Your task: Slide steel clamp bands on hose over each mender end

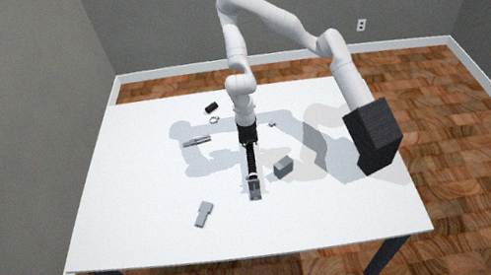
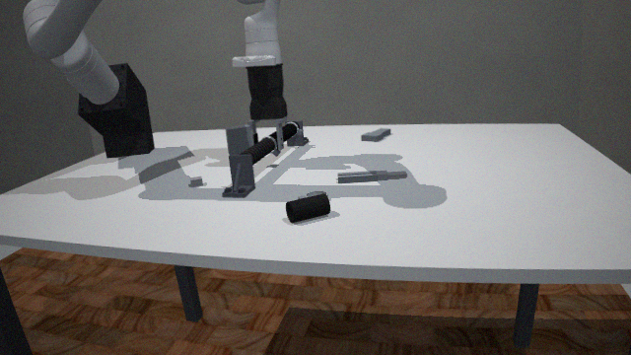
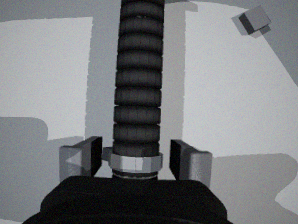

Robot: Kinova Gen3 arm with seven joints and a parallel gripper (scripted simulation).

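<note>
Right now my hand is 160 mm to the right of the grey block, 90 mm past it and 20 mm above it. The rest, counted from my hand: short black hose piece (300 mm to the right, 100 mm ahead, 40 mm below); flat grey piece (260 mm ahead, 230 mm to the left, 50 mm below); small grey piece (140 mm behind, 100 mm to the right, 50 mm below).
</note>
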